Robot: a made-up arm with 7 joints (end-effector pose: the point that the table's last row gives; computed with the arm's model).
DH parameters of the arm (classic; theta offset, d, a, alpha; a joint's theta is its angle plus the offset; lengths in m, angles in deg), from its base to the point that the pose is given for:
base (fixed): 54.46 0 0.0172 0
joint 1: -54.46 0.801 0.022 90
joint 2: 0 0.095 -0.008 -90
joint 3: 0 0.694 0.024 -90
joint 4: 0 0.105 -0.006 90
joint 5: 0 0.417 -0.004 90
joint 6: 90 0.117 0.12 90
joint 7: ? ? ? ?
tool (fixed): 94.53 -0.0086 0 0
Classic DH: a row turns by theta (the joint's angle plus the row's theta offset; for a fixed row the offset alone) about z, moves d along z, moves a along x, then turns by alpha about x.
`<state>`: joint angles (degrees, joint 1 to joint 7).
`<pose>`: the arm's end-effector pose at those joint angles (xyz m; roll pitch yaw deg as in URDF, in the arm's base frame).
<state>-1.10 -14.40 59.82 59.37 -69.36 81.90 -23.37</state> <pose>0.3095 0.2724 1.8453 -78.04 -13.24 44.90</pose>
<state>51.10 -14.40 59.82 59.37 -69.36 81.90 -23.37</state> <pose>-0.0106 0.4090 1.8453 -78.04 -13.24 97.10</pose>
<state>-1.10 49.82 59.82 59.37 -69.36 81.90 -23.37</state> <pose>-0.7847 0.2934 1.5005 -144.65 -45.11 81.75</pose>
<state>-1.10 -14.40 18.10 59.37 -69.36 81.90 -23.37</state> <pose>0.5360 0.1689 1.7866 -87.29 -8.68 6.15</pose>
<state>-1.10 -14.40 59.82 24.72 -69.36 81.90 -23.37</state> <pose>0.1974 0.0403 1.9741 -64.81 -45.13 30.50</pose>
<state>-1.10 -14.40 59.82 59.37 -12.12 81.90 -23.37</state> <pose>0.4581 0.1915 1.7834 -24.30 -11.27 56.40</pose>
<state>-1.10 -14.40 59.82 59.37 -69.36 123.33 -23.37</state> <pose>0.2683 0.2059 1.8071 -97.13 -33.09 84.80</pose>
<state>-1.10 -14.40 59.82 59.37 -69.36 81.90 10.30</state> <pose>0.3188 0.2680 1.8349 -45.14 -13.66 47.73</pose>
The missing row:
joint 7: 88.51 0.0142 0.0238 88.37
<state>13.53 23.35 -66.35 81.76 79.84 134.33 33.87</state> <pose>0.0244 -0.4516 1.4443 142.99 -7.83 -103.57</pose>
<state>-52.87 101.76 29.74 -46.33 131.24 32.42 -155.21</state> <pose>-0.7227 0.7594 0.2543 40.60 72.22 -1.11</pose>
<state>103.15 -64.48 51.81 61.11 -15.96 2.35 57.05</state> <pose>-0.4704 0.9516 0.9612 165.88 53.38 -107.41</pose>
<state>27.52 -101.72 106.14 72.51 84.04 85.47 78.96</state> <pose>0.5248 0.6868 0.7846 -91.47 -11.43 94.05</pose>
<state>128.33 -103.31 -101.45 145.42 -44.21 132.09 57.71</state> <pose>0.0649 0.6837 0.6947 -77.87 16.90 13.69</pose>
